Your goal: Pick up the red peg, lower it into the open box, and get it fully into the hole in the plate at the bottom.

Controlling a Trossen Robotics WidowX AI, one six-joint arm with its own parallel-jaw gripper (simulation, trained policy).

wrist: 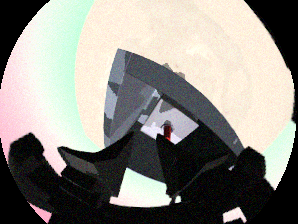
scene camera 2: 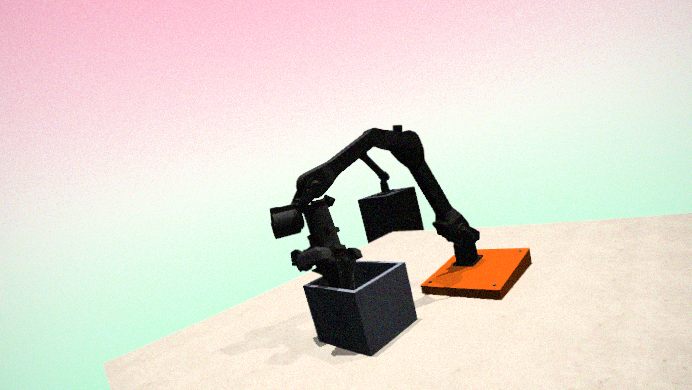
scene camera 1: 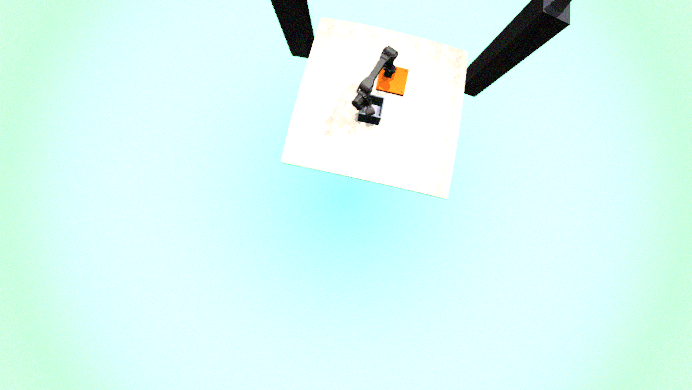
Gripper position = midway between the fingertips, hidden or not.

In view: the gripper (scene camera 2: 344, 295) and a dark box (scene camera 2: 380, 306).
The dark box shows as well in the wrist view (wrist: 135, 85). The gripper also shows in the wrist view (wrist: 145, 135).
